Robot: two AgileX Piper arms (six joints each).
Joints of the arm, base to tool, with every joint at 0 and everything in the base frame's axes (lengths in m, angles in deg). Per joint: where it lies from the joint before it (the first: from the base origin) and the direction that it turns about. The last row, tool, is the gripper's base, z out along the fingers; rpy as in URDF.
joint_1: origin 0.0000 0.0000 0.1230 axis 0 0 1
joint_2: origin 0.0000 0.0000 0.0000 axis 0 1 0
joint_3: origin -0.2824 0.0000 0.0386 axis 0 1 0
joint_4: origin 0.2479 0.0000 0.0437 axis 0.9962 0 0.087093
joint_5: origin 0.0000 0.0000 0.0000 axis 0 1 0
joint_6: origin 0.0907 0.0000 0.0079 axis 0.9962 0 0.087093
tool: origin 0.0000 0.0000 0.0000 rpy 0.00 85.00 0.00
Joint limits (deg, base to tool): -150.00..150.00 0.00..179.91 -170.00..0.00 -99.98..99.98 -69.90..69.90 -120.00..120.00
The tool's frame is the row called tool.
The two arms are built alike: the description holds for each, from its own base.
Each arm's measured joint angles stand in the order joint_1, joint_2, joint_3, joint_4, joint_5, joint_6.
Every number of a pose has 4 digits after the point.
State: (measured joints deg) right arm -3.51 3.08 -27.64 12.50 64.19 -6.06; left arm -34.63 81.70 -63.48 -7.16 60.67 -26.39
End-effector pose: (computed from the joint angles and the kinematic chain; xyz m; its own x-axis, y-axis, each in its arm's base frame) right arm 0.0024 0.0176 0.2694 -0.5584 0.0249 -0.8292 -0.1063 0.9892 0.1013; left arm 0.2181 -0.1627 0.2851 -0.9788 0.0735 -0.1913 0.1176 0.9660 -0.2303
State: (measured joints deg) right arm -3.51 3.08 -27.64 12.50 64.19 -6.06; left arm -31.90 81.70 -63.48 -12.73 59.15 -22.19
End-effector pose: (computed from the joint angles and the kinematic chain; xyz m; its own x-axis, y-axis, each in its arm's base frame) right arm 0.0024 0.0176 0.2694 -0.5584 0.0249 -0.8292 -0.1063 0.9892 0.1013; left arm 0.2240 -0.1597 0.2871 -0.9807 0.0533 -0.1881 0.1104 0.9448 -0.3084
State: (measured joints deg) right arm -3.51 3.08 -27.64 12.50 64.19 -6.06; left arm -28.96 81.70 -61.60 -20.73 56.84 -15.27
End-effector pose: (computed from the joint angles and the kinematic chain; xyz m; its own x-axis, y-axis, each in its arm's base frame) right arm 0.0024 0.0176 0.2694 -0.5584 0.0249 -0.8292 -0.1063 0.9892 0.1013; left arm 0.2273 -0.1566 0.2821 -0.9832 0.0491 -0.1761 0.1174 0.9080 -0.4023
